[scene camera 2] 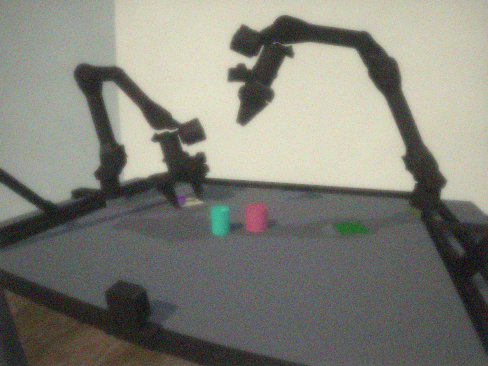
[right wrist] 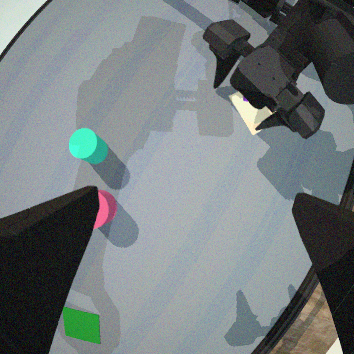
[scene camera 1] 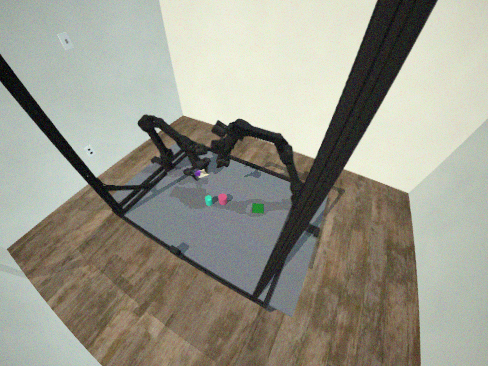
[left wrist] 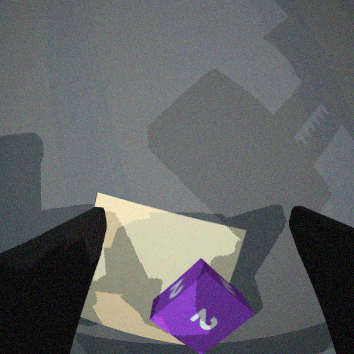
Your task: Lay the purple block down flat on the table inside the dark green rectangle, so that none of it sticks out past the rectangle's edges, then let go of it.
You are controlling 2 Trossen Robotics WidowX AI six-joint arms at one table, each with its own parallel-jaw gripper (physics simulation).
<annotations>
left gripper: open, holds nothing
right gripper: open, holds nothing
a purple block (left wrist: 200, 304): on the table
a teal cylinder (right wrist: 84, 143): on the table
</annotations>
